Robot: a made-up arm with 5 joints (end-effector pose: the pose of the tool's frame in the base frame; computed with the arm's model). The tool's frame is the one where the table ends. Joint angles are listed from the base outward.
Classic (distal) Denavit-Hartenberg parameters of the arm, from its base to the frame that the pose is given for. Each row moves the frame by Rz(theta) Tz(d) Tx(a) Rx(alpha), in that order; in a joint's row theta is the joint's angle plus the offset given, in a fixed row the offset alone. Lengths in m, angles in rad.
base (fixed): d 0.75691; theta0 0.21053; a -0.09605; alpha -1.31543
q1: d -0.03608; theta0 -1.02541; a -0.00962; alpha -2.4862
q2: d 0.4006; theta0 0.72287; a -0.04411; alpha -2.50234
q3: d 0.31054; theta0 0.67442; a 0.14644; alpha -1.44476
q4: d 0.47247; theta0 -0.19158; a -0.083; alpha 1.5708
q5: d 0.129; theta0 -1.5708; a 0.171; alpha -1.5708
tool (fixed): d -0.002; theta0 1.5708; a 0; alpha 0
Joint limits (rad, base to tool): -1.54..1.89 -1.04..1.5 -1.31..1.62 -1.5..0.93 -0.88..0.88
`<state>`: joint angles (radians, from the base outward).
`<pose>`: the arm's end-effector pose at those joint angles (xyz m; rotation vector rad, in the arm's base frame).
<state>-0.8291 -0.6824 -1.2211 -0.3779 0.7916</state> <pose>-0.2956 -0.1113 0.9021 0.1406 -0.6958 -0.4689</pose>
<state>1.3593 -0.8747 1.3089 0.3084 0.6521</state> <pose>-0.2943 -0.3758 1.0489 1.6407 -0.3723 -2.4214</pose>
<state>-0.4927 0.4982 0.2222 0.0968 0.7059</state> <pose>-0.1212 0.2129 0.7117 -0.4149 -0.4467 -0.5164</pose>
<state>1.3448 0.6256 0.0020 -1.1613 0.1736</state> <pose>-0.2296 0.0905 0.6397 -0.2945 -0.2454 -0.1056</pose>
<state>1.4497 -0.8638 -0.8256 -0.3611 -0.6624</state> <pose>-0.1792 0.0154 0.8294 0.4233 1.5301 -0.2543</pose>
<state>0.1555 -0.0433 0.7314 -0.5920 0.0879</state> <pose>-0.2866 -0.0123 0.4076 -0.7399 -0.3437 0.4572</pose>
